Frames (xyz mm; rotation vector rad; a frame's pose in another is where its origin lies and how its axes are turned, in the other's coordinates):
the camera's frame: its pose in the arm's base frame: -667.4 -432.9 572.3 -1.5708 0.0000 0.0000
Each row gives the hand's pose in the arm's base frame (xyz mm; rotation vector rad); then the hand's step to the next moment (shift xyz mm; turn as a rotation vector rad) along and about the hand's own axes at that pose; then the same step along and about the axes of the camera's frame.
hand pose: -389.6 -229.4 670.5 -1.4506 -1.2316 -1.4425
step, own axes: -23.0 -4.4 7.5 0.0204 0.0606 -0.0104
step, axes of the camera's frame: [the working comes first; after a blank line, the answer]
step, axes of the arm's base frame: 0.0 5.4 -24.0 0.0531 -0.0236 0.0286

0.0 24.0 5.4 0.0531 -0.0286 -0.0236
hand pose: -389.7 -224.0 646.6 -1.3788 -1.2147 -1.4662
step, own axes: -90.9 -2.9 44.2 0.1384 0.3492 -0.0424
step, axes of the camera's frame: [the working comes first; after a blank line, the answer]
step, axes of the arm's base frame: 19.2 36.8 -92.2 0.3080 -0.1177 0.1849

19.2 92.2 36.8 0.3080 -0.1849 -0.1177
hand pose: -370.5 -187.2 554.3 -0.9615 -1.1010 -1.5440
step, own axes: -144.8 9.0 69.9 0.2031 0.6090 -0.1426
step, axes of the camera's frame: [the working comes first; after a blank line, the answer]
step, axes of the arm's base frame: 44.2 103.5 -115.2 0.5412 -0.2611 0.2673

44.2 115.2 103.5 0.5412 -0.2673 -0.2611
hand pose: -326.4 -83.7 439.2 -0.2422 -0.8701 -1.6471
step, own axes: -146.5 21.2 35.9 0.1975 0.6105 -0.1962
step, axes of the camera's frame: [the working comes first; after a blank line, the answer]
step, axes of the arm's base frame: 50.0 133.9 -52.5 0.5598 -0.2918 0.2272

50.0 52.5 133.9 0.5598 -0.2272 -0.2918
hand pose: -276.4 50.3 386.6 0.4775 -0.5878 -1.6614
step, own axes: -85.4 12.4 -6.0 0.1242 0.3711 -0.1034
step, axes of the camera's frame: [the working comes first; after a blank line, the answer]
step, axes of the arm's base frame: 27.5 82.0 1.8 0.3299 -0.1797 0.1506

27.5 -1.8 82.0 0.3299 -0.1506 -0.1797
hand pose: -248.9 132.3 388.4 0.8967 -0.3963 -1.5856
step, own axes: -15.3 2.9 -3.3 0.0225 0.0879 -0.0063
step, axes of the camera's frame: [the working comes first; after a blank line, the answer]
step, axes of the arm's base frame: 4.3 14.6 4.8 0.0648 -0.0402 0.0496

4.3 -4.8 14.6 0.0648 -0.0496 -0.0402
